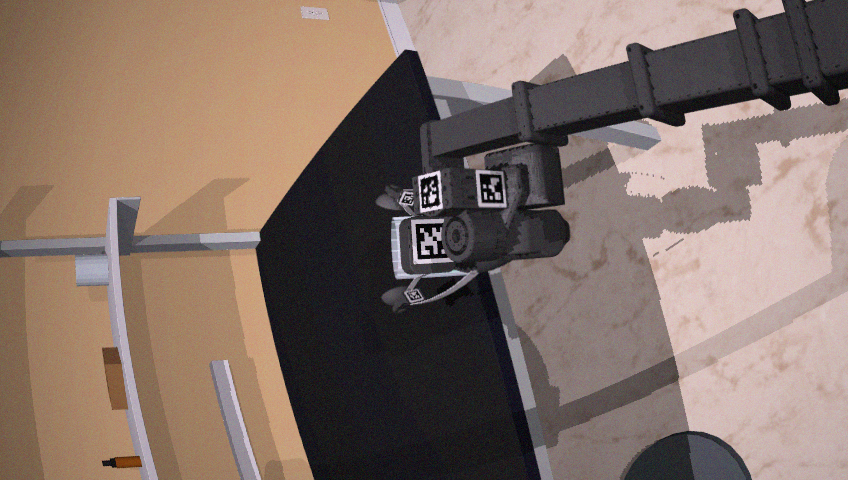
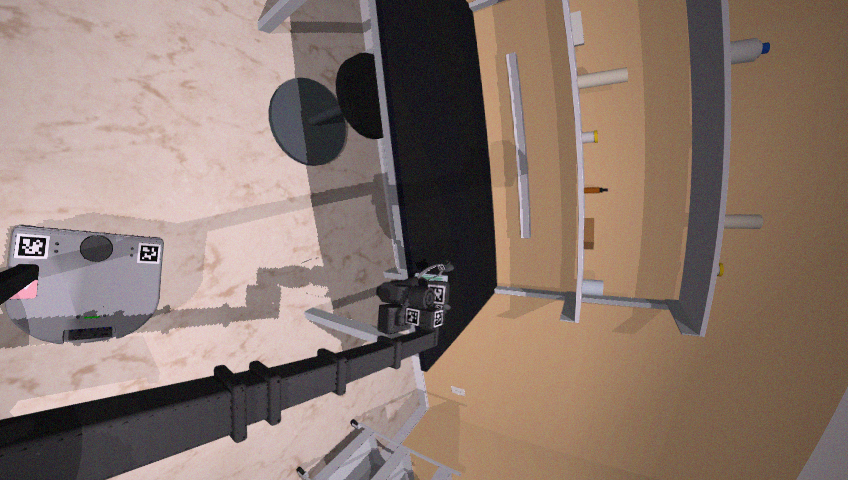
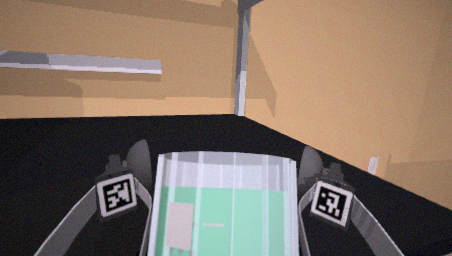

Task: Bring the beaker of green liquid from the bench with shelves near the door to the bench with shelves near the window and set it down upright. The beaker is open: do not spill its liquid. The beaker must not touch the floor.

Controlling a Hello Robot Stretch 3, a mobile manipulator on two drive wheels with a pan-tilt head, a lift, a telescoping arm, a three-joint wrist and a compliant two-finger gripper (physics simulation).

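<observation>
The beaker of green liquid (image 3: 224, 211) (image 1: 398, 269) (image 2: 434, 278) is a clear glass about two-thirds full, and it stands upright between my fingers. My gripper (image 3: 224, 162) (image 1: 389, 248) (image 2: 439, 285) is shut on it, one finger on each side. It is over the black top of a bench with shelves (image 1: 354, 370) (image 2: 439, 154) (image 3: 52, 148), near the bench's front edge and close to its end corner by the wall. I cannot tell whether the beaker's base touches the top.
Grey shelf boards (image 1: 119, 334) (image 2: 572, 154) (image 3: 80, 65) and a corner post (image 3: 241, 70) rise behind the bench, holding a small orange item (image 1: 122, 461) (image 2: 594, 190). A round stool (image 2: 305, 121) (image 1: 683, 459) stands on the floor by the bench front. A tan wall with an outlet (image 3: 372, 164) is on the right.
</observation>
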